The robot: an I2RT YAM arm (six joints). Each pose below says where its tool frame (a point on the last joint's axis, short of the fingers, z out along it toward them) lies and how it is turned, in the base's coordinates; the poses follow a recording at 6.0 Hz.
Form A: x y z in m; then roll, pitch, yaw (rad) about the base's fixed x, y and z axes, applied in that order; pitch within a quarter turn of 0, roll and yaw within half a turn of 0.
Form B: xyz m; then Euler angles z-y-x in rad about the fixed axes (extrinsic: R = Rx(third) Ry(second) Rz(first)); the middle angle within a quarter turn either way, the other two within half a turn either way. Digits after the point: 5 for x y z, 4 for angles.
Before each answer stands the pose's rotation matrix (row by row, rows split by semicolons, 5 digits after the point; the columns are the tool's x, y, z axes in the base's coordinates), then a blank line. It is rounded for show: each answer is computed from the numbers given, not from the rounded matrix.
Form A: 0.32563 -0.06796 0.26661 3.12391 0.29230 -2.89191
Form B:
-0.92789 -0.25199 0.27481; -0.23662 0.96758 0.08832; -0.28816 0.01693 -0.95743

0.32563 -0.06796 0.26661 2.8764 0.2784 -3.0496
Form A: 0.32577 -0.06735 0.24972 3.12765 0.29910 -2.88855
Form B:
-0.92517 -0.25430 0.28176; -0.23924 0.96703 0.08726; -0.29466 0.01332 -0.95551

0.32577 -0.06735 0.24972 2.8733 0.2856 -3.0505
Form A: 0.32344 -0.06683 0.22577 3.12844 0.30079 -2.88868
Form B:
-0.92472 -0.25398 0.28353; -0.23899 0.96713 0.08686; -0.29627 0.01256 -0.95502

0.32344 -0.06683 0.22577 2.8735 0.2875 -3.0509
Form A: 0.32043 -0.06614 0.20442 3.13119 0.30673 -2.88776
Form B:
-0.92278 -0.25414 0.28964; -0.23940 0.96712 0.08589; -0.30194 0.00992 -0.95327

0.32043 -0.06614 0.20442 2.8728 0.2939 -3.0517
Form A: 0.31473 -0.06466 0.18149 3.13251 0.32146 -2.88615
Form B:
-0.91799 -0.25544 0.30339; -0.23973 0.96679 0.08862; -0.31595 0.00862 -0.94874

0.31473 -0.06466 0.18149 2.8702 0.3083 -3.0485
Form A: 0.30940 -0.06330 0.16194 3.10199 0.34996 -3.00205
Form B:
-0.93026 -0.15242 0.33375; -0.13066 0.98762 0.08686; -0.34286 0.03719 -0.93865

0.30940 -0.06330 0.16194 2.9792 0.3403 -3.0493
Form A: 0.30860 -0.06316 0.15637 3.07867 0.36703 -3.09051
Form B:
-0.93218 -0.07349 0.35446; -0.04766 0.99557 0.08109; -0.35884 0.05869 -0.93155

0.30860 -0.06316 0.15637 3.0629 0.3623 -3.0548
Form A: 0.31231 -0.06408 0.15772 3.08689 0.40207 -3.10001
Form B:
-0.91946 -0.06289 0.38813; -0.03826 0.99675 0.07087; -0.39132 0.05032 -0.91888

0.31231 -0.06408 0.15772 3.0733 0.3986 -3.0646
